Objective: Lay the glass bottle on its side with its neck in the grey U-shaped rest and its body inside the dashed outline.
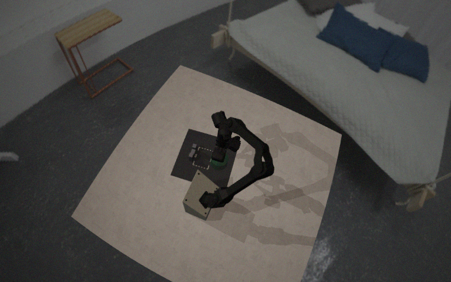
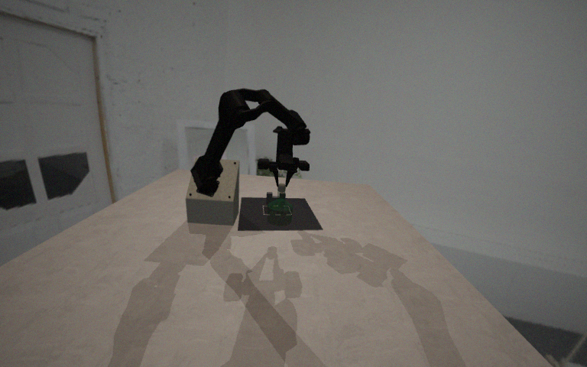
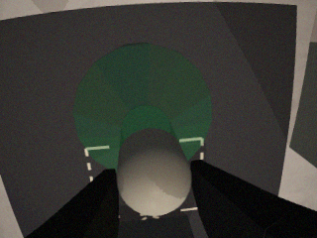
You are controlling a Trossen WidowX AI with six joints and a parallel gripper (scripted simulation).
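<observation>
The green glass bottle is 50 mm below my gripper tip. From my gripper tip the other things lie so: dark mat (20 mm behind, 80 mm to the left, 140 mm below).
</observation>
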